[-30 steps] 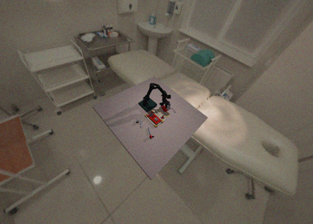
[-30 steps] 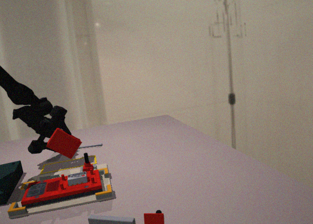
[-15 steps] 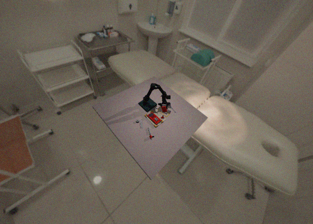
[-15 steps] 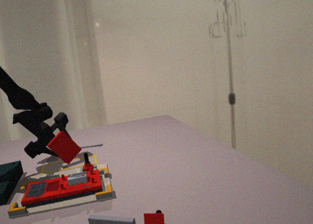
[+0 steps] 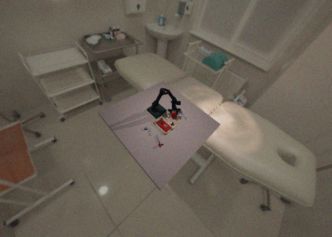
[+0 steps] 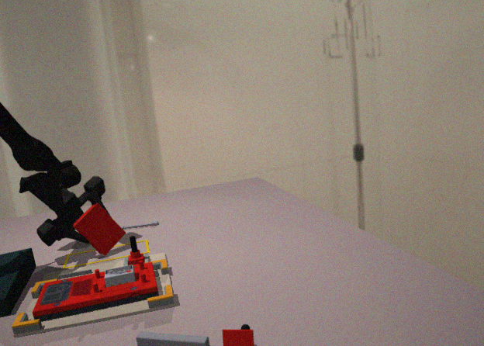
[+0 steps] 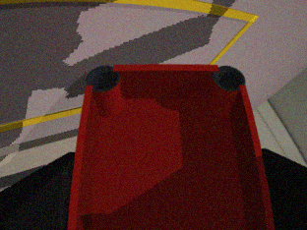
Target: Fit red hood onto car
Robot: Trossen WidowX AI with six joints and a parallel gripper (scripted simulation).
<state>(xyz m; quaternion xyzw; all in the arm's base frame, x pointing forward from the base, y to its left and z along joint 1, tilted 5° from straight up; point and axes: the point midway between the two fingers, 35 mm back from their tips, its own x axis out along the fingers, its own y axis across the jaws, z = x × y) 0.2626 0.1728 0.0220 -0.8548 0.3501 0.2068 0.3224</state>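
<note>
The red hood is 1 cm to the right of my gripper tip and 1 cm above it. The rest, counted from my gripper tip: grey engine block 6 cm ahead, 21 cm to the right, 3 cm below.
</note>
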